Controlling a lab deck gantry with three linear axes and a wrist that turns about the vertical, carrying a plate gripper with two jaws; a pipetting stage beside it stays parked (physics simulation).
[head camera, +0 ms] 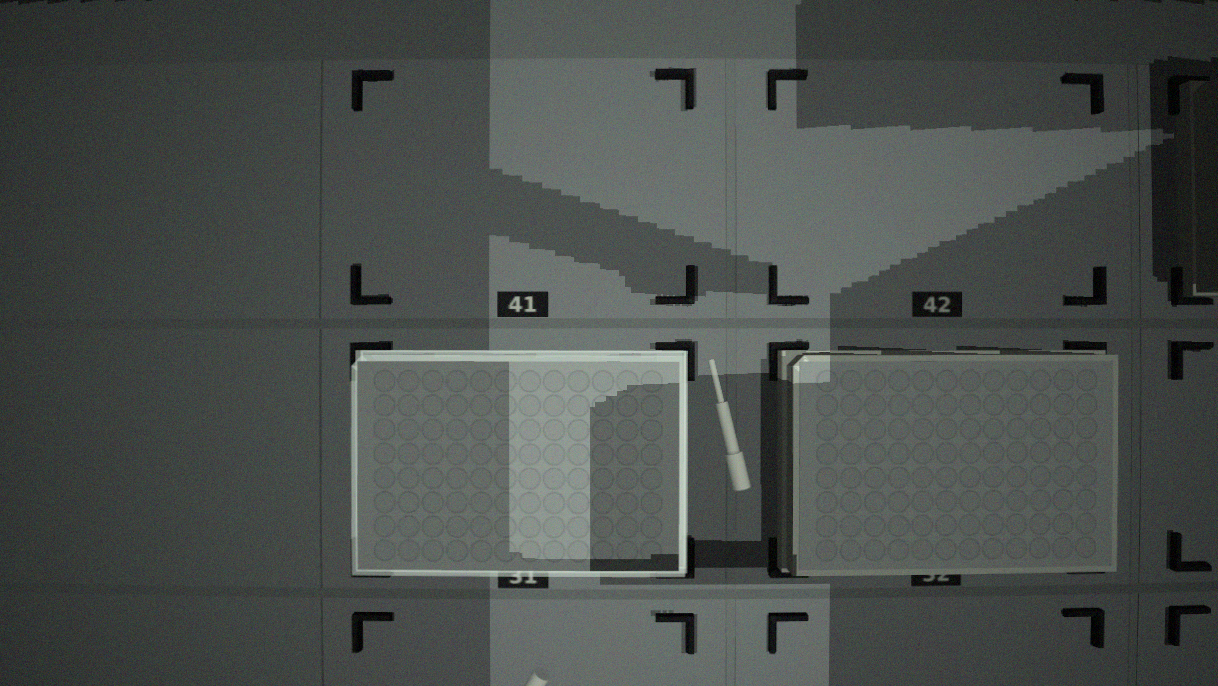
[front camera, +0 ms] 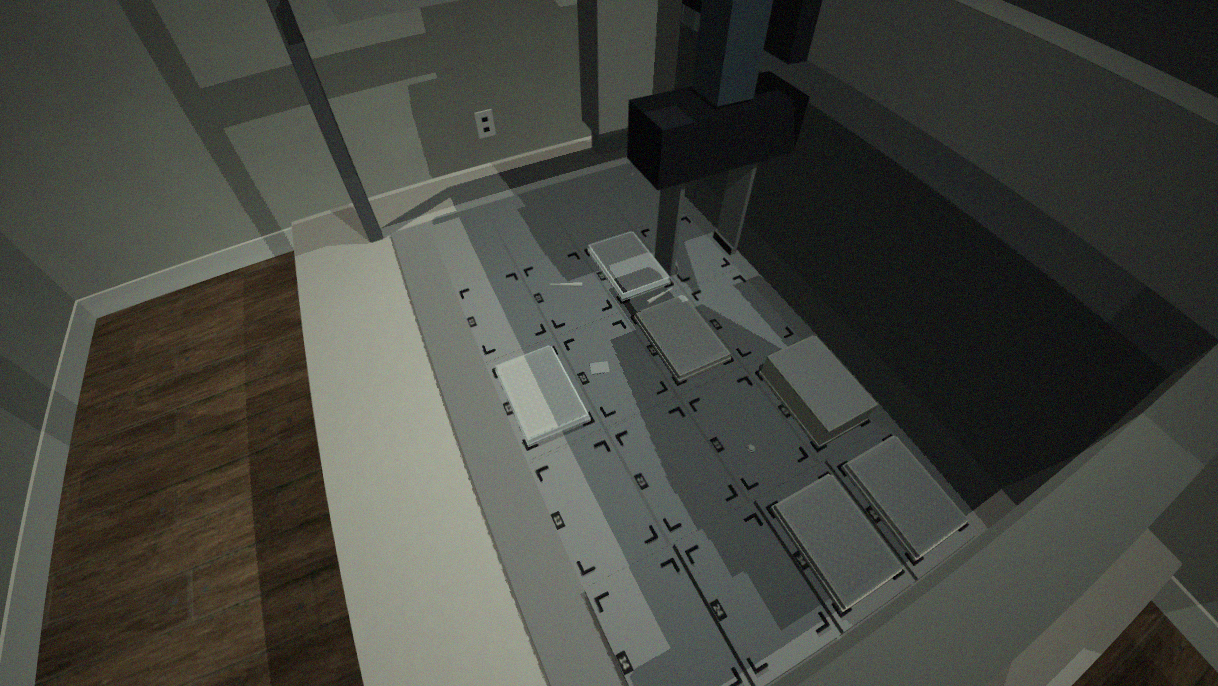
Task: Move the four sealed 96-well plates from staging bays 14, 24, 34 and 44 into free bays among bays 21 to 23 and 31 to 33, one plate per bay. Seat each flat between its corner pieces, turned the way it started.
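Places are measured from the robot's base along level axes (x left, y back, z up), in millimetres.
Pixels of known places: gripper, fingertip midpoint: (front camera: 695, 255); robot's base, link origin: (front camera: 462, 293).
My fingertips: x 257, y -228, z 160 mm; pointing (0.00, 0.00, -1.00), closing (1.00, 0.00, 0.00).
Ahead of a thing's pixels: the offset from my fingertips to its top centre.
A sealed plate {dx +0, dy -328, dz -131 mm} (front camera: 839, 542) lies in bay 34 and another {dx +107, dy -328, dz -131 mm} (front camera: 906, 496) in bay 44. Bays 14 and 24 hold no plate. A sealed plate {dx +0, dy +0, dz -146 mm} (front camera: 681, 338) (head camera: 954, 464) lies flat in bay 32, long side along the row. A bright-rimmed plate {dx +0, dy +164, dz -146 mm} (front camera: 630, 265) (head camera: 519, 464) lies flat in bay 31, turned the same way. Bays 21, 22, 23 and 33 hold no plate. My gripper (front camera: 700, 259) is open and empty, its jaws apart near the far end of the deck beside the plate in bay 31. It does not show in the head view.
A taller box {dx +107, dy -164, dz -118 mm} (front camera: 818, 387) stands in bay 43. A plate {dx -214, dy +0, dz -146 mm} (front camera: 542, 393) lies in bay 12. A thin stick {dx +14, dy +85, dz -152 mm} (head camera: 728, 426) lies between bays 31 and 32, another {dx -105, dy +169, dz -152 mm} (front camera: 565, 283) in bay 21. A small card {dx -126, dy +6, dz -159 mm} (front camera: 599, 367) is in bay 22, a small cap {dx -12, dy -188, dz -156 mm} (front camera: 750, 447) in bay 33.
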